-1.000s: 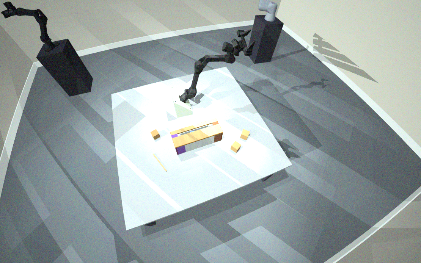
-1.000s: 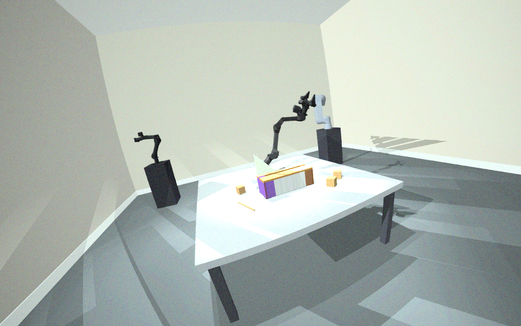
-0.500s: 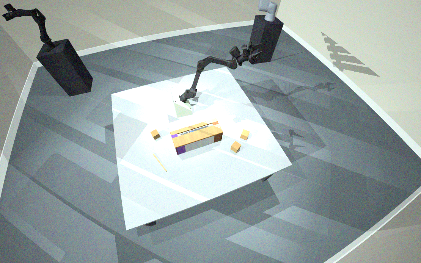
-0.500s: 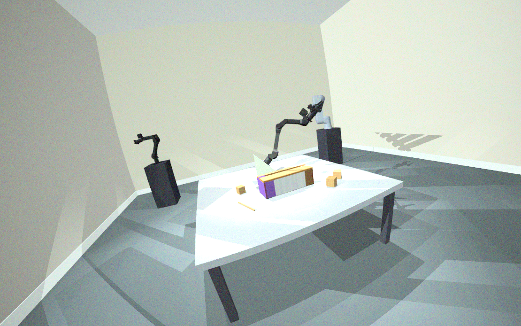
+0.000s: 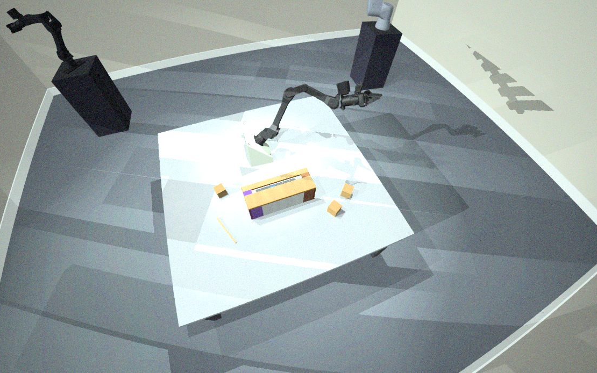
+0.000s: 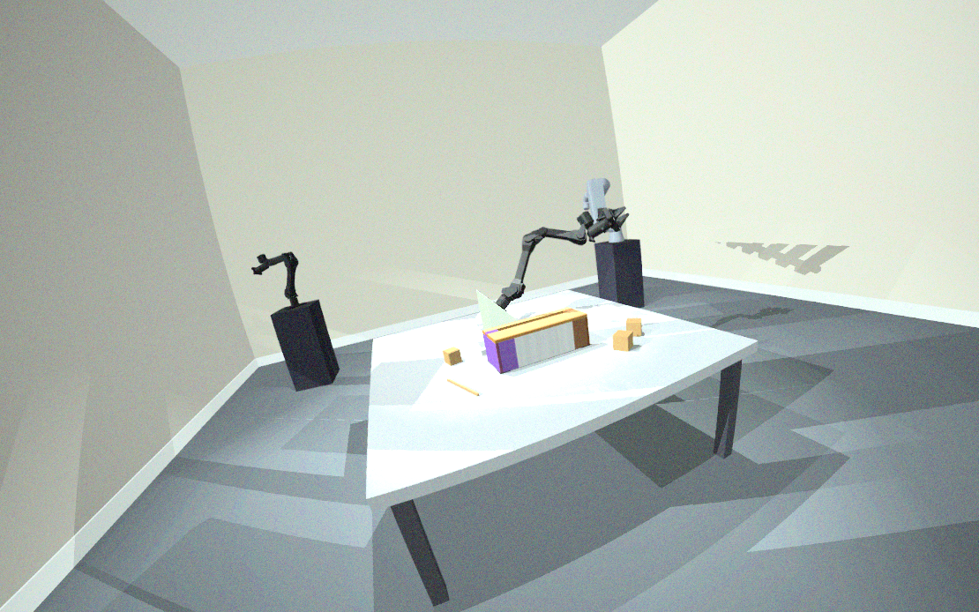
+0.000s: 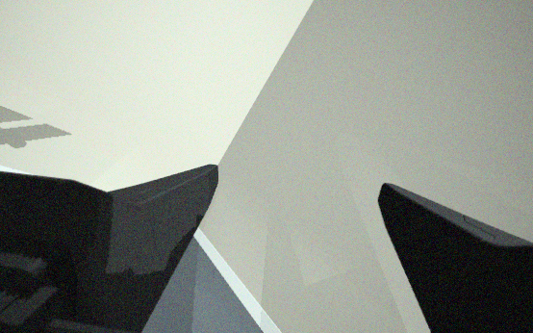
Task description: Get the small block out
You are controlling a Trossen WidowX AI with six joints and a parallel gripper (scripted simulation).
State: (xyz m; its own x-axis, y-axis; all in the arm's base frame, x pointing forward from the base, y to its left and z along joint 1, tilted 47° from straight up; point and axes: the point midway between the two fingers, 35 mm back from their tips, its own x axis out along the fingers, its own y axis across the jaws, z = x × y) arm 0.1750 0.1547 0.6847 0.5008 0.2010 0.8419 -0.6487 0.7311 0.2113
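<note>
Right now the light-blue block is 16 cm ahead of my gripper tip, 62 cm to the right of it and 40 cm below it. The rest, counted from my gripper tip: thin tan stick: 29 cm ahead, 93 cm to the right, 48 cm below; tan cube: 5 cm ahead, 92 cm to the right, 46 cm below.
</note>
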